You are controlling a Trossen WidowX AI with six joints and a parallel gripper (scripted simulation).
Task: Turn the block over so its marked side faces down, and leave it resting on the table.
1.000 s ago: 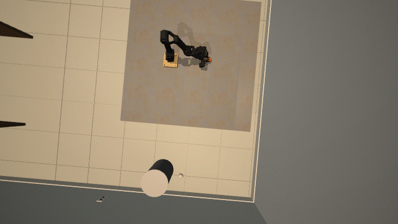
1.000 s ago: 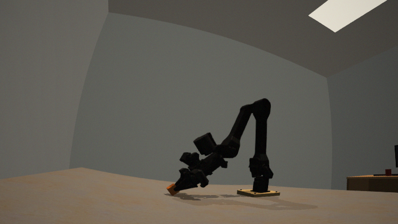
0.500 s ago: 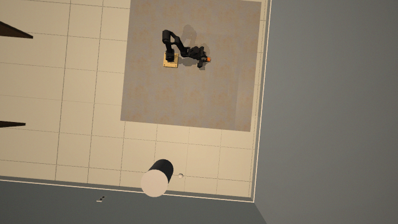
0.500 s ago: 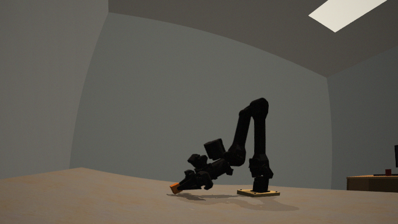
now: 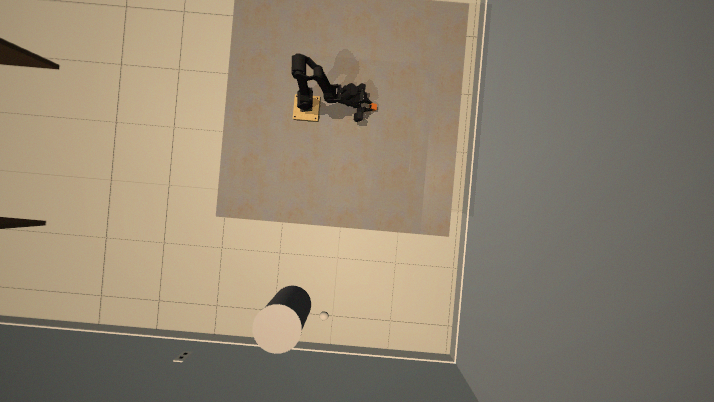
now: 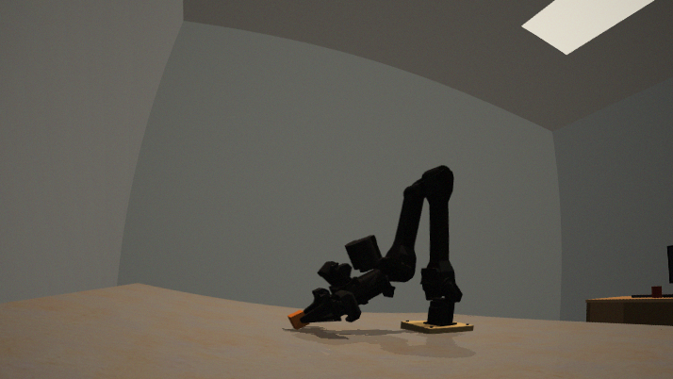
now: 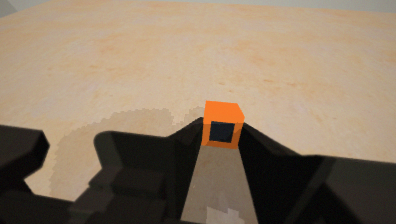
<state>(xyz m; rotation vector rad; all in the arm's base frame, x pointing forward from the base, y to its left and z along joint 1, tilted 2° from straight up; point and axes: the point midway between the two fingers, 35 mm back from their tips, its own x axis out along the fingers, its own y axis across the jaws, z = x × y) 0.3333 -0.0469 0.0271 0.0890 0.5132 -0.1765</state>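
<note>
My gripper tip is now 10 mm past the block.
</note>
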